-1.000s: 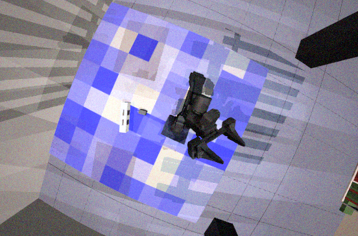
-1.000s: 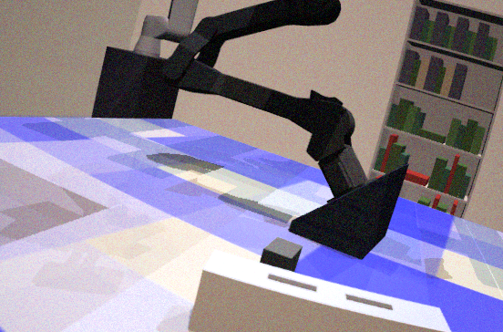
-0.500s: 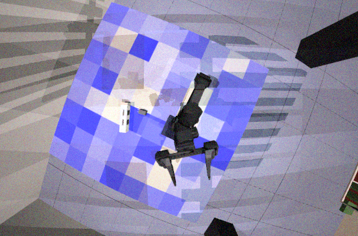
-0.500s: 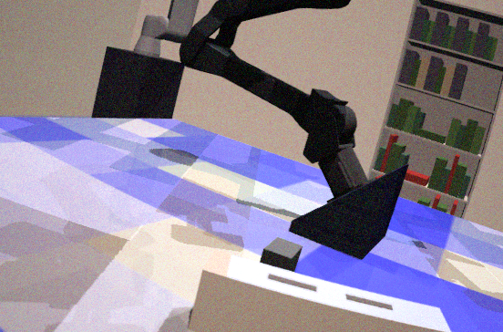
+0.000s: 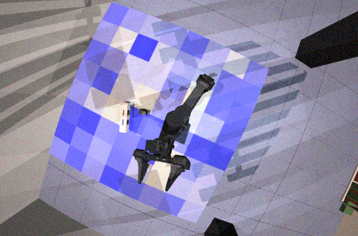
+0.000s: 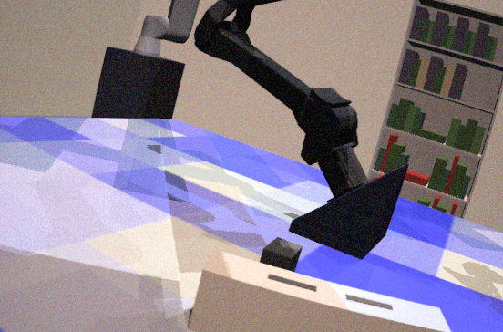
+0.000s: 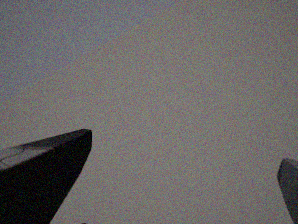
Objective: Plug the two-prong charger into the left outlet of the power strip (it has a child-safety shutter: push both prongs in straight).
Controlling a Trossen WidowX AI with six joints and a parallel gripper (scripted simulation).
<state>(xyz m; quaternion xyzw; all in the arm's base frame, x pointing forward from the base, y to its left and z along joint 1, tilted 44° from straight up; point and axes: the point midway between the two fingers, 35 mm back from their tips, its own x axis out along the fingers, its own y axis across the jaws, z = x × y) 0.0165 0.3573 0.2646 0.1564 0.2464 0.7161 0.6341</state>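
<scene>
The charger is 24 cm ahead of my gripper tip, 8 cm to the right of it and 51 cm below it.
</scene>
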